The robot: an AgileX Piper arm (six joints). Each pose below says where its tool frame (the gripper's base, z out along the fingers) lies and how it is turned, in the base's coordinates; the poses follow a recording.
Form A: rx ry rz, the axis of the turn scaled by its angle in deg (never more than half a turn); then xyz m.
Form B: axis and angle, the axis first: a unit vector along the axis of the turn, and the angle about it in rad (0 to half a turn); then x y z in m. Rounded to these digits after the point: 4 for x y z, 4 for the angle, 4 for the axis.
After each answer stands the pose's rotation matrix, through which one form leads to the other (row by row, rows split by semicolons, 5 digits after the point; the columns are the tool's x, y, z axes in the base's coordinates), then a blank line. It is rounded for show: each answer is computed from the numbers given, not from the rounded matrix.
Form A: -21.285, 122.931, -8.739, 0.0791, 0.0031, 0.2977
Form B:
-0.1702, 0.9829, -0.0699, 2.1828, 0.0791, 0.0031, 0.2977
-0.52891 -0.20620 0.82325; -0.32059 0.94671 0.03116; -0.78580 -0.24744 -0.56683

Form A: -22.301, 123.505, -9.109, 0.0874, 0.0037, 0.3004
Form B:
-0.1772, 0.9815, -0.0724, 2.1962, 0.0874, 0.0037, 0.3004
-0.53562 -0.21709 0.81608; -0.33447 0.94189 0.03104; -0.77540 -0.25633 -0.57711

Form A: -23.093, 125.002, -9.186, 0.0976, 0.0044, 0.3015
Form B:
-0.1812, 0.9808, -0.0721, 2.2244, 0.0976, 0.0044, 0.3015
-0.55526 -0.22856 0.79966; -0.34300 0.93885 0.03017; -0.75766 -0.25753 -0.59970

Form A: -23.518, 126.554, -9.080, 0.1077, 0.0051, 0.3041
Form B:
-0.1823, 0.9807, -0.0704, 2.2522, 0.1077, 0.0051, 0.3041
-0.57573 -0.23667 0.78264; -0.34598 0.93779 0.02908; -0.74083 -0.25403 -0.62180

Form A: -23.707, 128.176, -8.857, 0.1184, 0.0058, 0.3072
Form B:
-0.1815, 0.9811, -0.0678, 2.2803, 0.1184, 0.0058, 0.3072
-0.59707 -0.24255 0.76464; -0.34542 0.93804 0.02783; -0.72401 -0.24750 -0.64385

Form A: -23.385, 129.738, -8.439, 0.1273, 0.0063, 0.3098
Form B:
-0.1770, 0.9821, -0.0639, 2.3056, 0.1273, 0.0063, 0.3098
-0.61806 -0.24302 0.74762; -0.33782 0.94083 0.02655; -0.70984 -0.23616 -0.66359

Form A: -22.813, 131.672, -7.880, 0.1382, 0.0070, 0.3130
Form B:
-0.1704, 0.9836, -0.0589, 2.3364, 0.1382, 0.0070, 0.3130
-0.64380 -0.24134 0.72613; -0.32622 0.94497 0.02484; -0.69217 -0.22089 -0.68710

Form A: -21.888, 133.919, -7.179, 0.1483, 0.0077, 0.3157
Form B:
-0.1611, 0.9855, -0.0528, 2.3717, 0.1483, 0.0077, 0.3157
-0.67338 -0.23594 0.70064; -0.30949 0.95063 0.02268; -0.67140 -0.20157 -0.71316

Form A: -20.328, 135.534, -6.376, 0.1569, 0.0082, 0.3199
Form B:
-0.1482, 0.9879, -0.0465, 2.3946, 0.1569, 0.0082, 0.3199
-0.69565 -0.22218 0.68316; -0.28534 0.95820 0.02108; -0.65928 -0.18027 -0.72996

